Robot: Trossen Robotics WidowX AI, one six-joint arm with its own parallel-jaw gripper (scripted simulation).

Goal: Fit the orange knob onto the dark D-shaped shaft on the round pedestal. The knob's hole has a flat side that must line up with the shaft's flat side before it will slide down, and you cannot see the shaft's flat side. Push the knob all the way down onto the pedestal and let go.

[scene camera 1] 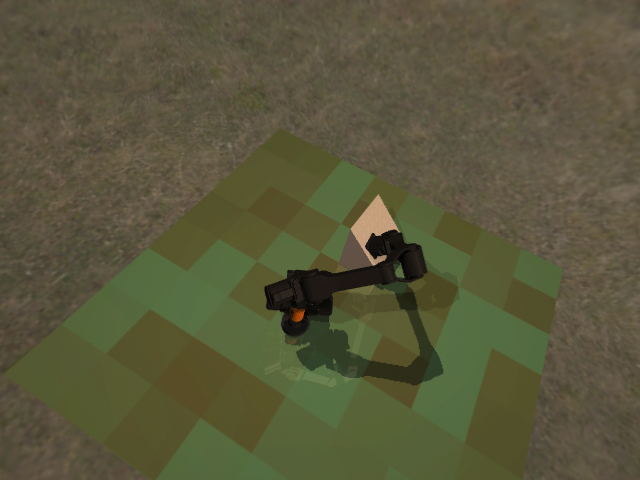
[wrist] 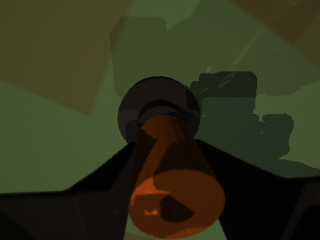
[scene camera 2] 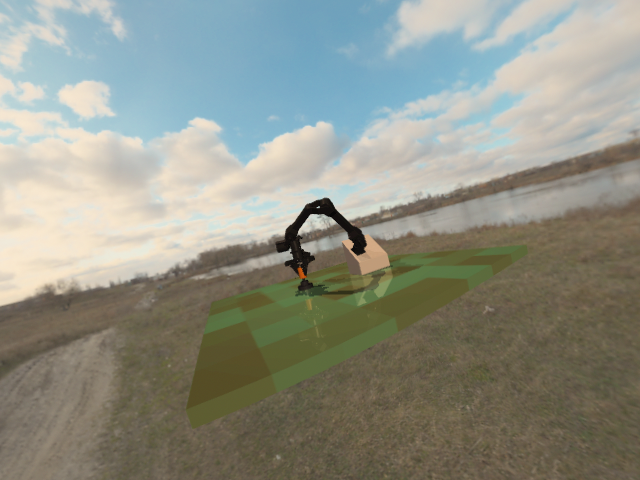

The gripper (scene camera 1: 296, 314) carries an orange knob.
The gripper also shows in the wrist view (wrist: 165, 146).
